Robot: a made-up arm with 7 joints.
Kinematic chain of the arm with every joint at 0, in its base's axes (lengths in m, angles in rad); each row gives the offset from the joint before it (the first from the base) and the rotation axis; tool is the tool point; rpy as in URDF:
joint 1: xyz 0 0 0.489 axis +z
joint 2: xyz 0 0 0 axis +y
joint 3: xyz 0 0 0.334 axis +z
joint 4: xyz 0.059 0 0 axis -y
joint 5: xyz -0.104 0 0.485 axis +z
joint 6: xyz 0 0 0 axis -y
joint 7: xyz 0.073 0 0 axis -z
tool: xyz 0 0 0 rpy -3.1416 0 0
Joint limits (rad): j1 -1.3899..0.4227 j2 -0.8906..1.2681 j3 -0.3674..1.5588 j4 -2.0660..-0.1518 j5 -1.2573..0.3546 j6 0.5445..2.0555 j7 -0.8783..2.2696
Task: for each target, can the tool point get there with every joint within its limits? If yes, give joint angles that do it. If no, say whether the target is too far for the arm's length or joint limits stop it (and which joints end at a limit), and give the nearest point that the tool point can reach.
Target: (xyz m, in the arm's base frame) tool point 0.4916 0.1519 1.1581
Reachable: yes | joints -0.1548 -0.0152 0.4548 -1.1758 0.2280 1.8545 -0.0458
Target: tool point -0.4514 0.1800 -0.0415
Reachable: no: joint limits stop it (at a limit: joint 1, joint 2, joint 3, joint 4, joint 6) | nearest point -0.1660 -0.3037 0.0532 | short by 0.570 m
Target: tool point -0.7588 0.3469 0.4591
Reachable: no: joint limits stop it (at a limit: joint 1, joint 2, joint 3, joint 5, joint 6) | nearest point -0.5559 0.4253 0.7259 | short by 0.344 m
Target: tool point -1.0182 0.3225 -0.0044
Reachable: no: too far | nearest point -0.4899 0.4598 0.6658 | short by 0.864 m
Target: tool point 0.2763 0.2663 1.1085
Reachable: yes | joints -0.0793 -0.4989 0.5388 -1.5156 -0.4162 0.8254 1.4477
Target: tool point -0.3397 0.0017 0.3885
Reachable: no: joint limits stop it (at a limit: joint 1, joint 2, joint 3, joint 4, joint 5, joint 6) | nearest point -0.3196 0.4493 0.5561 | short by 0.478 m
